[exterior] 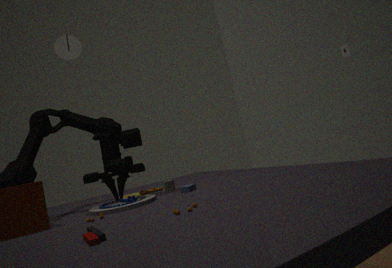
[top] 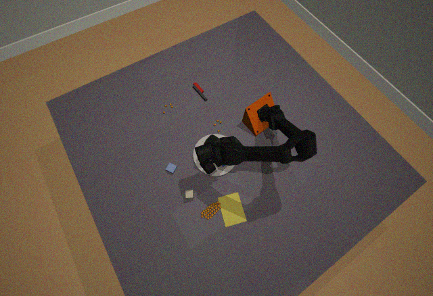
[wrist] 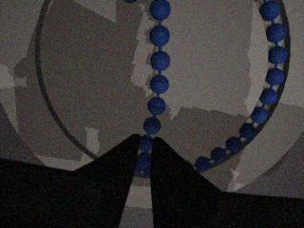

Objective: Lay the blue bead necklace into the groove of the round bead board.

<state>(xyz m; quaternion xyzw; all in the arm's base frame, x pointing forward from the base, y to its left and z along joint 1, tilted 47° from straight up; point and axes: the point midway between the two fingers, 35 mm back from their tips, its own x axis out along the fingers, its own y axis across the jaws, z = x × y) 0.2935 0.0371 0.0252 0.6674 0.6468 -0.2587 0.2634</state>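
Right now my gripper tip is 4 cm to the left of the round white bead board and 1 cm above it. The rest, counted from my gripper tip: cream cube: 19 cm ahead, 3 cm to the left; then yellow sheet: 19 cm to the left, 9 cm ahead, 1 cm below; then light blue cube: 19 cm ahead, 11 cm to the right, 1 cm below.
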